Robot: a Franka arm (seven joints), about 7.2 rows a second.
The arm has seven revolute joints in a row. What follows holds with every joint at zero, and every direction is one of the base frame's. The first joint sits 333 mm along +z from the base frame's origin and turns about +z. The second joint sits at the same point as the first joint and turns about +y. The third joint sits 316 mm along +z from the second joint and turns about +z. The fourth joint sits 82.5 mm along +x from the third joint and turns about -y. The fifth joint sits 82.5 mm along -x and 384 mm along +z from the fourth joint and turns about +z. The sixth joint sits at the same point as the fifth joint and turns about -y. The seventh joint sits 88 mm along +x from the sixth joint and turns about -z. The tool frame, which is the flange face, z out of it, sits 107 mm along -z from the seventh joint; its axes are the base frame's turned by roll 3.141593, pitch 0 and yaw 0 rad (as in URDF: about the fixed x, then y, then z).
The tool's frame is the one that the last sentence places.
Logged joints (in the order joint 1, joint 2, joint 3, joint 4, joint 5, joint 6, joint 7), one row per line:
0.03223, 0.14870, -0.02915, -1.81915, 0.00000, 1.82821, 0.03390
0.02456, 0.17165, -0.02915, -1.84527, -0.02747, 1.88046, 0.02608
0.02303, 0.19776, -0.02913, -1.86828, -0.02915, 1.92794, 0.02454
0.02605, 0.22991, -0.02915, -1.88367, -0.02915, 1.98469, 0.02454
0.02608, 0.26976, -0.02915, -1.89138, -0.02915, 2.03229, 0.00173
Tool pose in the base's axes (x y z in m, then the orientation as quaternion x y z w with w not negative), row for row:
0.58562, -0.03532, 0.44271, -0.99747, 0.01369, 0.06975, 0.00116
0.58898, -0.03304, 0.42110, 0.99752, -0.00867, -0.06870, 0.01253
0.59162, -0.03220, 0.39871, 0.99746, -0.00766, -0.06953, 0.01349
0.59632, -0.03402, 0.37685, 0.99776, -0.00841, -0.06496, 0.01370
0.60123, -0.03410, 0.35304, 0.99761, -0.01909, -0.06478, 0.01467
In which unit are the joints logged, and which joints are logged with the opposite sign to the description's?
The joints are logged in radians. Opposite sign: joint 1, joint 7.
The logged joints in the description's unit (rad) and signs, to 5 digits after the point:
-0.03223, 0.14870, -0.02915, -1.81915, 0.00000, 1.82821, -0.03390
-0.02456, 0.17165, -0.02915, -1.84527, -0.02747, 1.88046, -0.02608
-0.02303, 0.19776, -0.02913, -1.86828, -0.02915, 1.92794, -0.02454
-0.02605, 0.22991, -0.02915, -1.88367, -0.02915, 1.98469, -0.02454
-0.02608, 0.26976, -0.02915, -1.89138, -0.02915, 2.03229, -0.00173

